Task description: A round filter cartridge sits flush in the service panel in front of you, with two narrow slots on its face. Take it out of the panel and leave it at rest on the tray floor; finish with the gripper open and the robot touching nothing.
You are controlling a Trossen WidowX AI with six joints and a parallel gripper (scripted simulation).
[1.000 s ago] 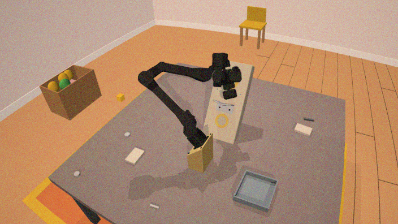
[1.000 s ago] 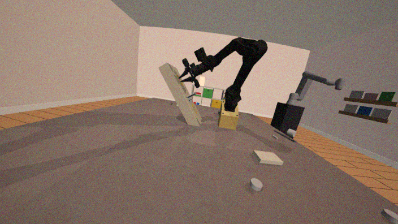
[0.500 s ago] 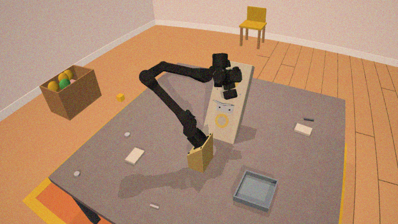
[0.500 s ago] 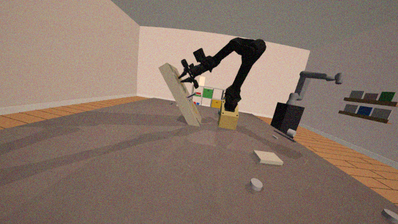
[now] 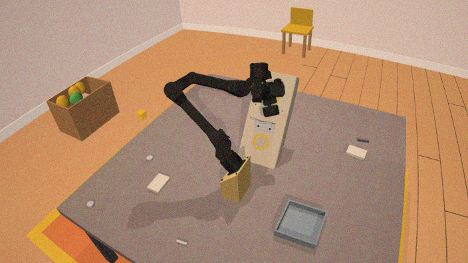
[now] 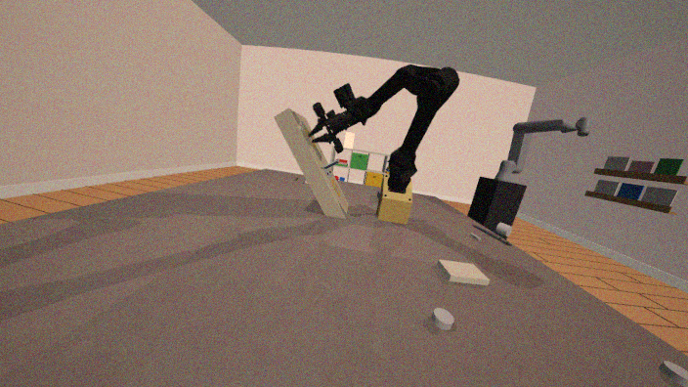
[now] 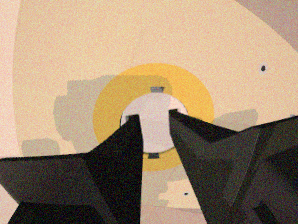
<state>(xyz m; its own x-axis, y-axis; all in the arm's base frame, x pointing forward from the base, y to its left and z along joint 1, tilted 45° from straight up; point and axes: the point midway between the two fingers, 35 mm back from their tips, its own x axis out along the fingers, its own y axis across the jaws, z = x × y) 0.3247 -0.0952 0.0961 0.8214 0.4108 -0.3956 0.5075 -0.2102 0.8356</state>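
The round filter cartridge is 1 cm ahead of my gripper tip and 1 cm below it. From my gripper tip the other things lie so: grey tray: 41 cm behind, 28 cm to the right, 24 cm below; service panel: 4 cm behind, 8 cm below; dark pin: 17 cm ahead, 43 cm to the right, 24 cm below.
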